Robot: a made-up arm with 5 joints. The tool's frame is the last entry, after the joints.
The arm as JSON. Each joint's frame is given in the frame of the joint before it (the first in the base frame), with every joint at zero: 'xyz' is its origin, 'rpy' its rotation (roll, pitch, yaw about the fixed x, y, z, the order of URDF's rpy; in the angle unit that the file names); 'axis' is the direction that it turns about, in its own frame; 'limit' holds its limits. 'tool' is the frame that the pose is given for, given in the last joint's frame.
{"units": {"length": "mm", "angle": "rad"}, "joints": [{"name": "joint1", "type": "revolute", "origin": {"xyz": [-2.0, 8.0, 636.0], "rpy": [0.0, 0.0, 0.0]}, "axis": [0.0, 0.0, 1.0], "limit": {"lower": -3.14, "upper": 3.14}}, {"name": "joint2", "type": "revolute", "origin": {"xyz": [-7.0, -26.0, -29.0], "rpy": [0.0, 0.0, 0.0]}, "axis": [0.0, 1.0, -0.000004], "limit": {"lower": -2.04, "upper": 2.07}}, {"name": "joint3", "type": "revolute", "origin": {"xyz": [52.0, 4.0, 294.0], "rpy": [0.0, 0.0, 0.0]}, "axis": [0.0, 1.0, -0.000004], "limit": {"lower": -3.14, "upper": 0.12}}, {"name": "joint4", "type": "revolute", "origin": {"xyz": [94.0, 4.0, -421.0], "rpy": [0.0, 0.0, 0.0]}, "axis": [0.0, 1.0, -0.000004], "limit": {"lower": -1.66, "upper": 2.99}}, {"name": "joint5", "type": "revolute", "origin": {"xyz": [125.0, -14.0, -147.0], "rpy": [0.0, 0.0, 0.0]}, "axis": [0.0, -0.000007, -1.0], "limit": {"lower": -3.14, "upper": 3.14}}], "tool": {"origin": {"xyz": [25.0, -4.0, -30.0], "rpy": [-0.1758, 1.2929, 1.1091]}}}
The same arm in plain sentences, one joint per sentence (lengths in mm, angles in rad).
The arm has five revolute joints in a row. What follows holds with every joint at zero, and every direction is one of the base frame's.
The first joint sits 2 mm along -x and 8 mm along +y and 636 mm along +z from the base frame's origin and rotates about +z, from -3.14 to 3.14 rad.
The second joint sits 7 mm along -x and 26 mm along -y and 29 mm along -z from the first joint and rotates about +y, from -2.04 to 2.07 rad.
The third joint sits 52 mm along +x and 4 mm along +y and 294 mm along +z from the second joint and rotates about +y, from -3.14 to 0.12 rad.
The fourth joint sits 94 mm along +x and 4 mm along +y and 421 mm along -z from the third joint and rotates about +y, from -1.66 to 2.99 rad.
The fifth joint sits 125 mm along +x and 14 mm along -y and 147 mm along -z from the fourth joint and rotates about -z, from -3.14 to 3.14 rad.
The tool frame, which is the frame that the pose is given for, sits 25 mm along +x and 4 mm along -y and 30 mm along -z from the fifth joint; its axes are the base frame's turned by roll -0.1758, pitch 1.2929 and yaw 1.1091 rad (as in URDF: about the fixed x, then y, then z).

